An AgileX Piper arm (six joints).
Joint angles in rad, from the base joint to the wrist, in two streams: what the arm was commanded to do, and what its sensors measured. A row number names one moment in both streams.
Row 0, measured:
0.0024, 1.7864, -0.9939, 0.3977, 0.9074, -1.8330
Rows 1 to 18, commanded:
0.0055, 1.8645, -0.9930, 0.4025, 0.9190, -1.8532
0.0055, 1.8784, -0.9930, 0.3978, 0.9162, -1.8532
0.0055, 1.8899, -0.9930, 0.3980, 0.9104, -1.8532
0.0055, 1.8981, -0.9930, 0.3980, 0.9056, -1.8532
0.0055, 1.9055, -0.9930, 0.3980, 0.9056, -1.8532
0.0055, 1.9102, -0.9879, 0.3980, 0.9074, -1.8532
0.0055, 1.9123, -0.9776, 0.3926, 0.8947, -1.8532
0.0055, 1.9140, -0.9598, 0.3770, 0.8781, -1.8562
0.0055, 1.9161, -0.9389, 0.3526, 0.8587, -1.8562
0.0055, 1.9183, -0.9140, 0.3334, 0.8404, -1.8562
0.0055, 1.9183, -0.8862, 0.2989, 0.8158, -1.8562
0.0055, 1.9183, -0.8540, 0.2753, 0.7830, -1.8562
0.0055, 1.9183, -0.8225, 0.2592, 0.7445, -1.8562
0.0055, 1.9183, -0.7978, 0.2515, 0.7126, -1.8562
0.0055, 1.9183, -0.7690, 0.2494, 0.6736, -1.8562
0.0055, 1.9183, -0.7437, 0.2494, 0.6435, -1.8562
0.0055, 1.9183, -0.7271, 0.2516, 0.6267, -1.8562
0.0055, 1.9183, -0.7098, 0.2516, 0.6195, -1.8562
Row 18, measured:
0.0092, 1.8707, -0.8221, 0.3572, 0.7138, -1.8538
